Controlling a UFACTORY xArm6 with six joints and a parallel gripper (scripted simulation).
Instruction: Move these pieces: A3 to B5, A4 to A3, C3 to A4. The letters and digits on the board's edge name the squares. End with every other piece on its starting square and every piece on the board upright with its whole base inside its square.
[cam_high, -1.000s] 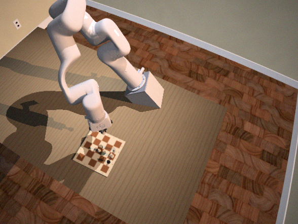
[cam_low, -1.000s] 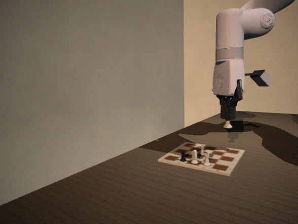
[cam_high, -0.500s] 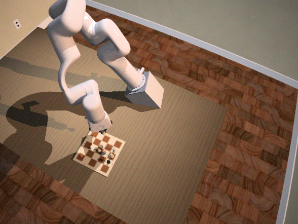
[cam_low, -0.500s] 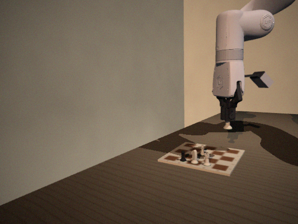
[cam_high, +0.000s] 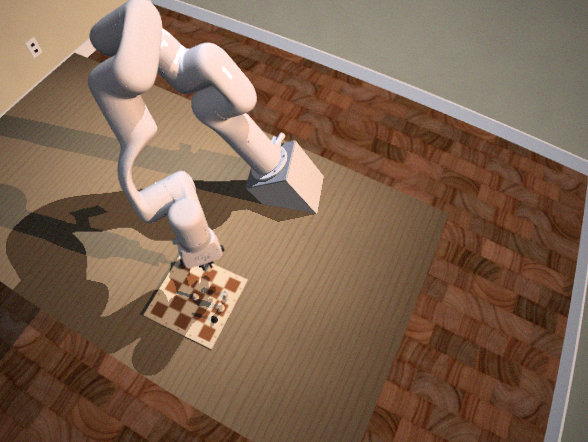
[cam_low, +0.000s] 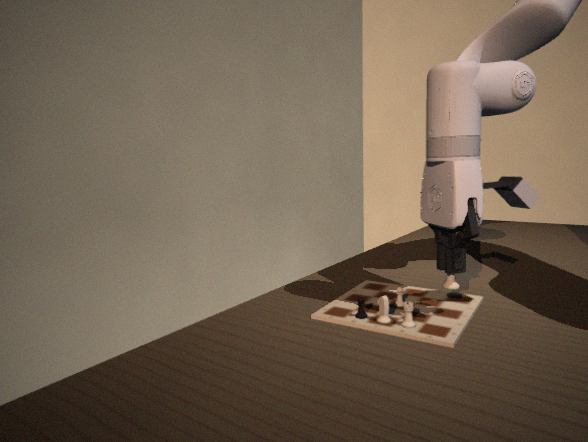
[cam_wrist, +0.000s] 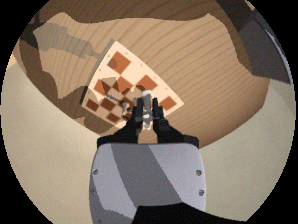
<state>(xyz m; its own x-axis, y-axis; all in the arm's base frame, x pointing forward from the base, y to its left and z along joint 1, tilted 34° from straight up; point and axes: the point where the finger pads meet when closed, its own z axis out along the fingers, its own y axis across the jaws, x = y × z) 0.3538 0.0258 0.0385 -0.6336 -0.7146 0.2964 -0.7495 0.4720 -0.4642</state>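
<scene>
The white pawn is 80 mm ahead of my hand, 10 mm to the left of it and 80 mm below it. From my hand the other things lie so: white king: 10 mm below; then chessboard: 80 mm ahead, 10 mm to the left, 90 mm below; then white rook: 40 mm ahead, 80 mm to the left, 70 mm below.
</scene>
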